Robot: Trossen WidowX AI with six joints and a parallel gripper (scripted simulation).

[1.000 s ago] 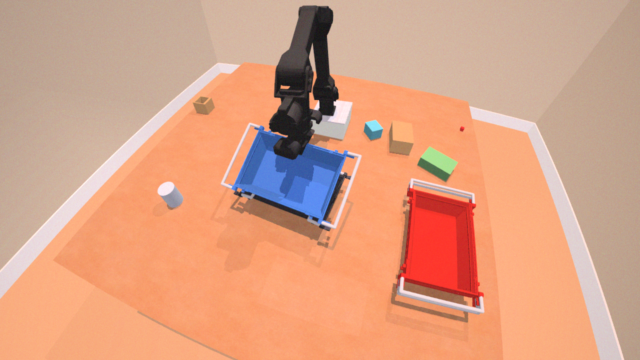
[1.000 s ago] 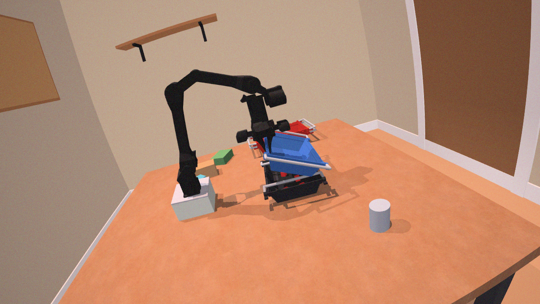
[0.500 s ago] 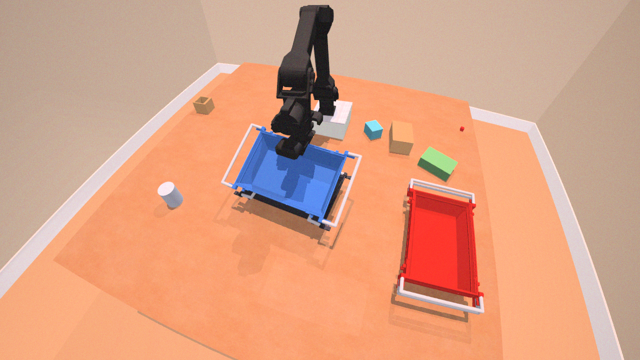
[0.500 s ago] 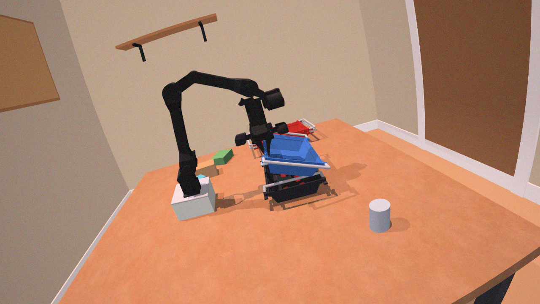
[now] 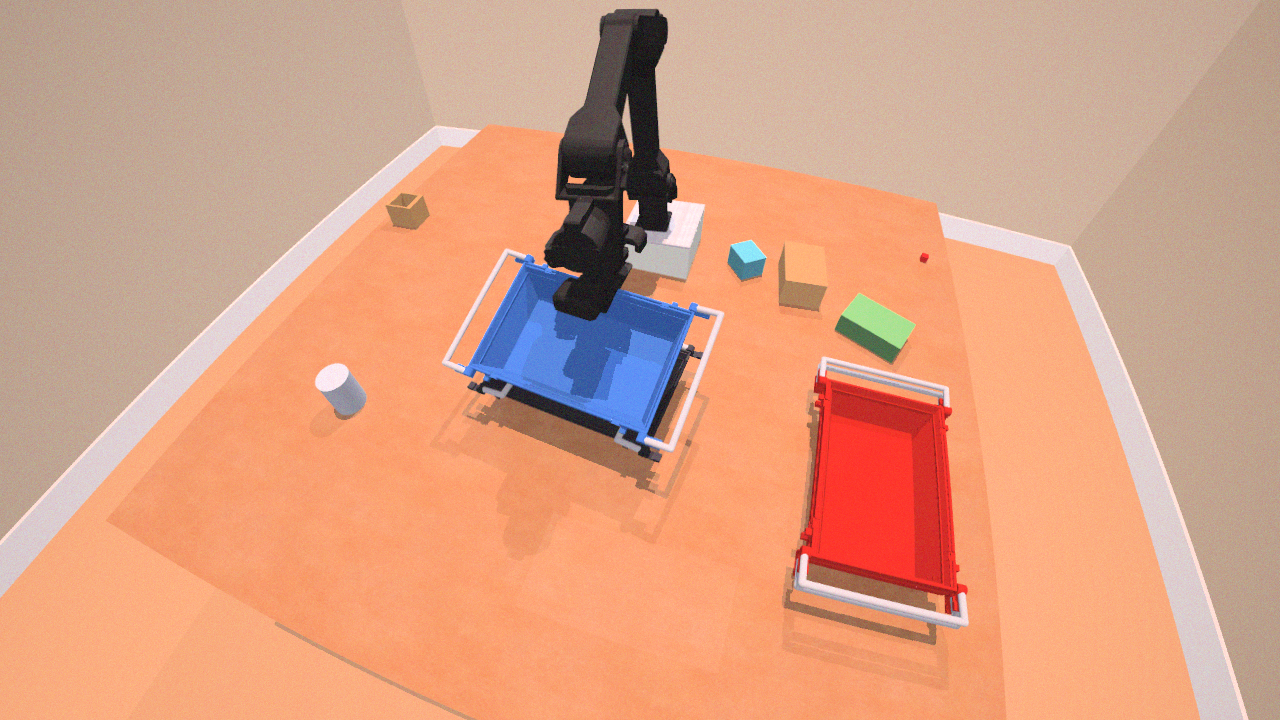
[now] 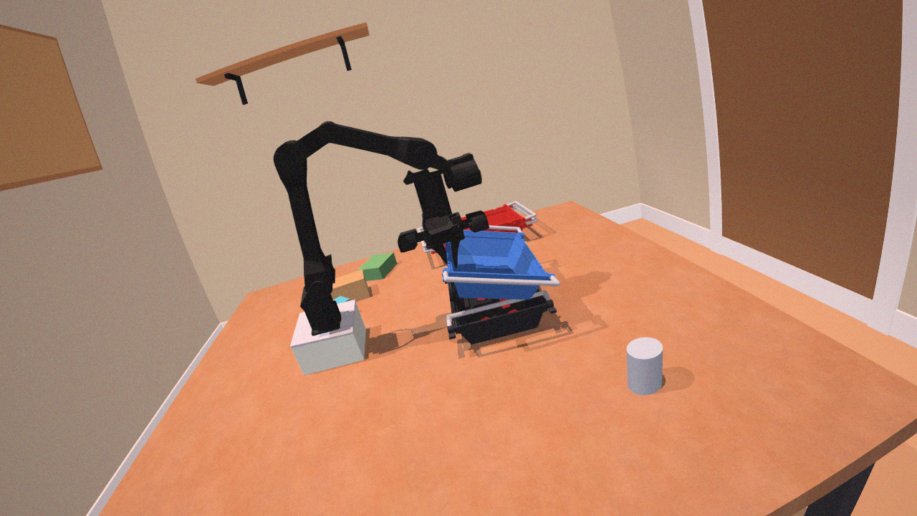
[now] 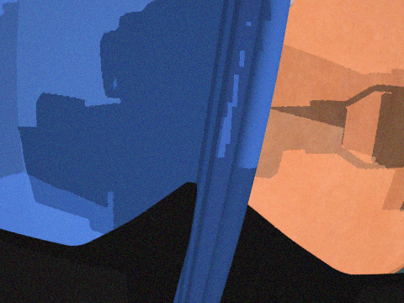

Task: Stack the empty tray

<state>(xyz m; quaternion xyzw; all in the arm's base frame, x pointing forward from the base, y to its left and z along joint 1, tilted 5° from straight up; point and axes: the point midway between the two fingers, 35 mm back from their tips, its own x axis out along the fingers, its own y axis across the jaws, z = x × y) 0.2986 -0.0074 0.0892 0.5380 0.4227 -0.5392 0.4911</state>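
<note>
Now: the blue tray 8 cm ahead of my gripper tip, 1 cm to the right of it and 1 cm above it. From my gripper tip the other things lie so: cyan cube (30 cm behind, 21 cm to the left, 10 cm below); orange block (32 cm to the left, 28 cm behind, 9 cm below); grey cylinder (40 cm to the right, 19 cm ahead, 9 cm below).
</note>
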